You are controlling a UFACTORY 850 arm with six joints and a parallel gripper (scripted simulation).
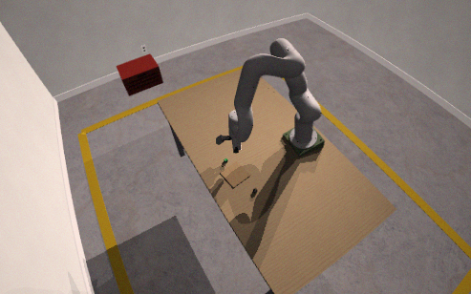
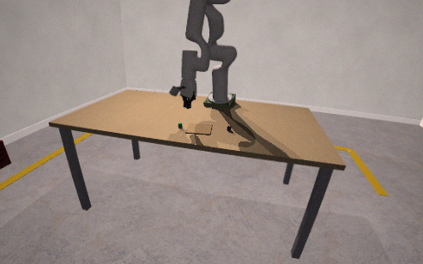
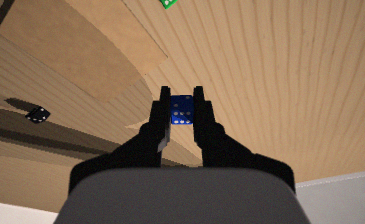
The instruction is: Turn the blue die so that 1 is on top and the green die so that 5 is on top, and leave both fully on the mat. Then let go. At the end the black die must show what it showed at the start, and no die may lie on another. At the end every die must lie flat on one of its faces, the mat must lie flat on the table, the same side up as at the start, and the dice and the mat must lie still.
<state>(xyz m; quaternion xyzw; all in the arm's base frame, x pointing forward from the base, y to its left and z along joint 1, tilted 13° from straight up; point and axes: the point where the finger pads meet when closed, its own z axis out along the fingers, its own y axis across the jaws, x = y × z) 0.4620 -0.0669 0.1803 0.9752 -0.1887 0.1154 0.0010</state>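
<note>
Now: hand 110 mm above the green die, 70 mm short of it and 20 mm to the left of it. Round my hand: mat 120 mm below, 100 mm to the left, 50 mm ahead; black die 260 mm to the left, 110 mm below; blue die 10 mm below, 10 mm behind.
</note>
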